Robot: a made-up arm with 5 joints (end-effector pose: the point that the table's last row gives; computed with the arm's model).
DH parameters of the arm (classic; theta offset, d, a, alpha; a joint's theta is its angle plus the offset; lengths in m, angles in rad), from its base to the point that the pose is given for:
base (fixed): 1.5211 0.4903 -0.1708 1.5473
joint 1: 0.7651 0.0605 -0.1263 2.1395
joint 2: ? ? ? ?
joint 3: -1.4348 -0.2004 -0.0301 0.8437
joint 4: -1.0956 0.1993 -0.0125 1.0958
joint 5: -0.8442 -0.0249 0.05 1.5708
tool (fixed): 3.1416 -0.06 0 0
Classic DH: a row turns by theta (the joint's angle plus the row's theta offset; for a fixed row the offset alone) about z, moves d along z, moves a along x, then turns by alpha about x.
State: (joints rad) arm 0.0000 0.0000 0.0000 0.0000 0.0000
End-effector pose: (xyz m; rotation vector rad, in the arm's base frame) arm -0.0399 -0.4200 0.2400 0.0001 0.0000 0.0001
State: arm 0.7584 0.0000 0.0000 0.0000 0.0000
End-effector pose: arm -0.0255 -0.1799 0.1361 0.7574 -0.0377 0.0179
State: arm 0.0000 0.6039 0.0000 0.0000 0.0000
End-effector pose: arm -0.1401 -0.4016 0.3379 -0.2985 0.3677 -0.3745
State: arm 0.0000 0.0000 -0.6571 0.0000 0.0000
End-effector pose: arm -0.0399 -0.4929 0.3262 -0.6570 0.0000 0.0001
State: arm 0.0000 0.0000 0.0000 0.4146 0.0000
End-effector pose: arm -0.0217 -0.3983 0.2437 0.2757 -0.1896 -0.2449
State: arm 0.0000 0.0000 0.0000 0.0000 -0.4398
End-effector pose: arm -0.0607 -0.4200 0.2670 0.0001 0.4398 0.0001
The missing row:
joint 2: -0.0226 -0.0409 -0.0566 -2.088
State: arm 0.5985 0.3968 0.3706 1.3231 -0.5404
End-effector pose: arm -0.0508 -0.2115 0.2545 1.7037 0.2001 -0.9043
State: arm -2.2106 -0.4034 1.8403 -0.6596 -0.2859
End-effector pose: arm -0.0721 -0.3172 0.6265 -0.5911 0.9377 0.3867
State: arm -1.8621 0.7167 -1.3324 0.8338 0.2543
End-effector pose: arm -0.0299 -0.0741 0.7312 -3.0786 -0.2528 0.2180
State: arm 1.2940 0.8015 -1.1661 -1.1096 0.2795
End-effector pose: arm -0.0613 -0.3532 0.3007 -0.7166 0.8130 1.1566
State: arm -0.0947 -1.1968 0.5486 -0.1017 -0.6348
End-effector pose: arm 0.1141 -0.2829 0.2096 0.5409 0.0440 1.2303
